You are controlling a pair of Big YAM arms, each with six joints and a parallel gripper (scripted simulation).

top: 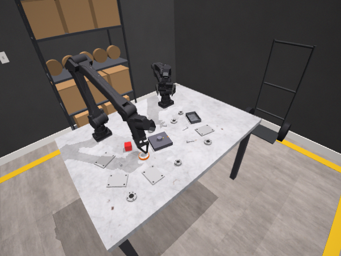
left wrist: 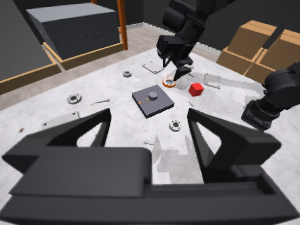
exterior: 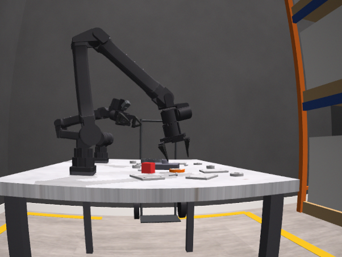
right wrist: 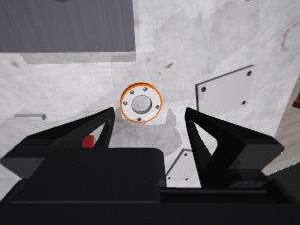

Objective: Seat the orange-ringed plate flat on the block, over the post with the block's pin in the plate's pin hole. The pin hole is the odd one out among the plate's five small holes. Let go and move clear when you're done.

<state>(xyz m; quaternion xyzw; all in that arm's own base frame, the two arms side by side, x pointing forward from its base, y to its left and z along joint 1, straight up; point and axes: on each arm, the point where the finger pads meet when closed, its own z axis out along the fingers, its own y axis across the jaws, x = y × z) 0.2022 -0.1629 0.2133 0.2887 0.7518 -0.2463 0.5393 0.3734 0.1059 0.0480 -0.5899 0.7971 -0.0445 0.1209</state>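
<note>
My right gripper is now 10 mm to the left of the orange-ringed plate and 60 mm above it. Round my right hand: red cube (130 mm behind, 40 mm to the right, 40 mm below); dark tray (60 mm behind, 490 mm to the left, 50 mm below); dark grey block (20 mm behind, 170 mm to the left, 40 mm below).
</note>
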